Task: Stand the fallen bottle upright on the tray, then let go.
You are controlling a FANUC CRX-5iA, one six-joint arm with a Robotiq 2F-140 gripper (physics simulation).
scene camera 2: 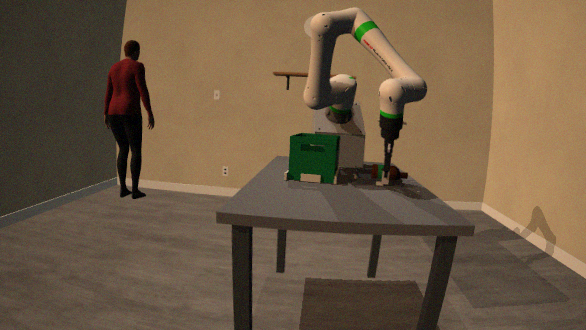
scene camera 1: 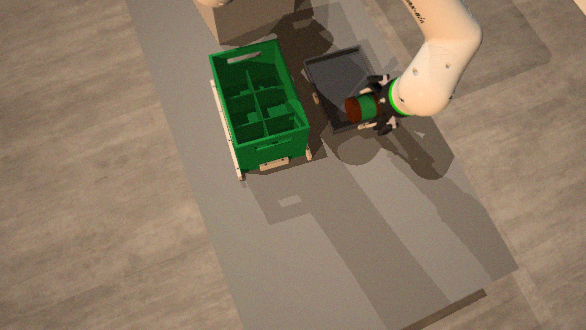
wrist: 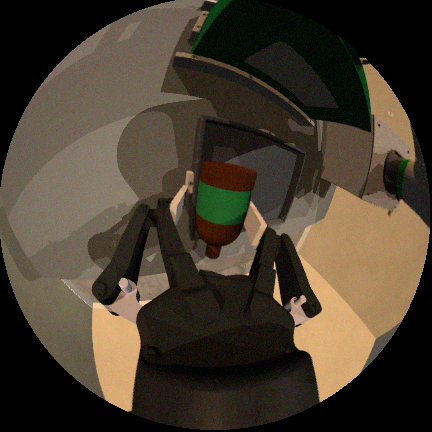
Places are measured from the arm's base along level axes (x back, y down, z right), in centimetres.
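Pixels of known places: gripper, between the fingertips: [scene camera 2: 385, 177] [scene camera 1: 367, 108] [wrist: 215, 201]; arm's base, origin of its link: [scene camera 2: 338, 114].
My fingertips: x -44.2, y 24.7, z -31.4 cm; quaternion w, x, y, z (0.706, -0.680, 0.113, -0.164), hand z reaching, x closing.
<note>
Ahead of a thing's pixels: the offset from my fingertips to its top centre. "pt": to the spot under its first point. Level surfaces: height alone.
The brown bottle with a green label {dx +0.7, dy -5.1, dz -1.9 cm} [scene camera 1: 367, 106] [scene camera 2: 395, 173] [wrist: 223, 206] lies on its side, its base over the dark grey tray {pt dx +13.1, dy +2.3, dz +7.6 cm} [scene camera 1: 332, 77] [wrist: 282, 172]. Its neck points away from the green crate, to the right in scene camera 2 and toward the gripper body in the wrist view. My gripper [scene camera 1: 367, 108] [scene camera 2: 384, 178] [wrist: 215, 201] points down and is shut on the bottle, one finger on each side of the labelled body. The gripper hides the neck in scene camera 1. Whether the bottle touches the tray is hard to tell.
A green crate with compartments {dx +1.5, dy -14.7, dz +31.1 cm} [scene camera 1: 275, 145] [scene camera 2: 315, 167] [wrist: 227, 35] stands beside the tray, with pale blocks along its base. The robot's pedestal [scene camera 1: 237, 25] [scene camera 2: 352, 151] is behind them on the grey table {dy +2.9 cm} [scene camera 1: 280, 260] [scene camera 2: 300, 205]. A person in red [scene camera 2: 127, 90] stands at the back left.
</note>
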